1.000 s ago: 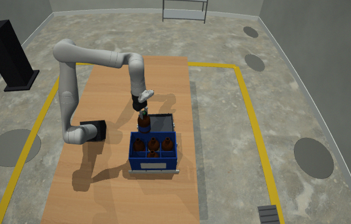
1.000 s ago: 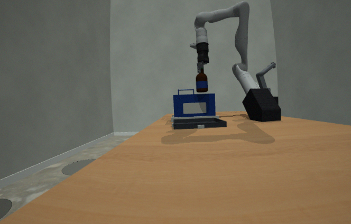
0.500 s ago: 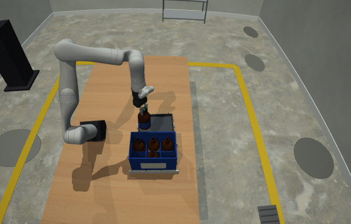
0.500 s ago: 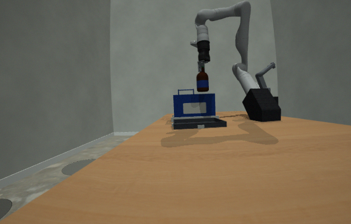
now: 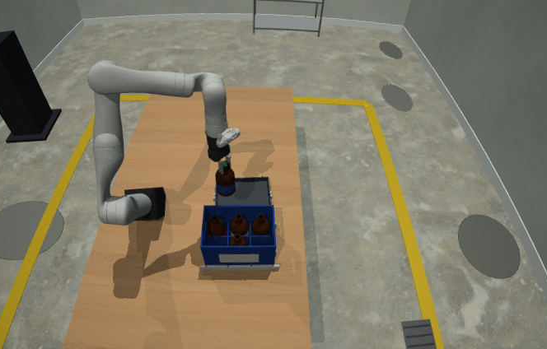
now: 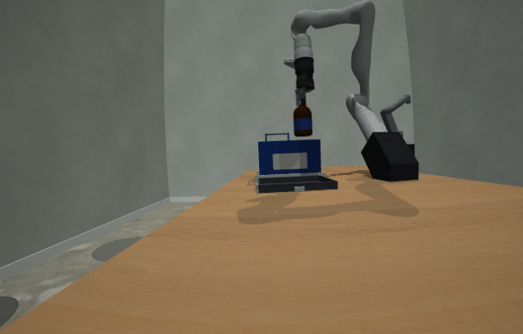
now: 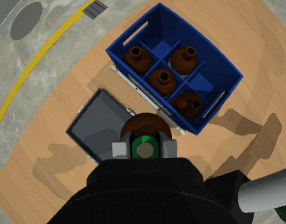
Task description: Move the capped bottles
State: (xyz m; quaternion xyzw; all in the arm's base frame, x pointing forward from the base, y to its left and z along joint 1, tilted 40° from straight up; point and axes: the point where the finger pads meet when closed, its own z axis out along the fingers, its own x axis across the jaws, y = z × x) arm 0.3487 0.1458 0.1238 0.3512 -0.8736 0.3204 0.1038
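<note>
Now: the brown bottle 60 mm below my hand. From my hand the other things lie so: crate 240 mm below, 160 mm to the right, 40 mm ahead; then dark grey tray 310 mm below, 110 mm to the left, 60 mm ahead.
</note>
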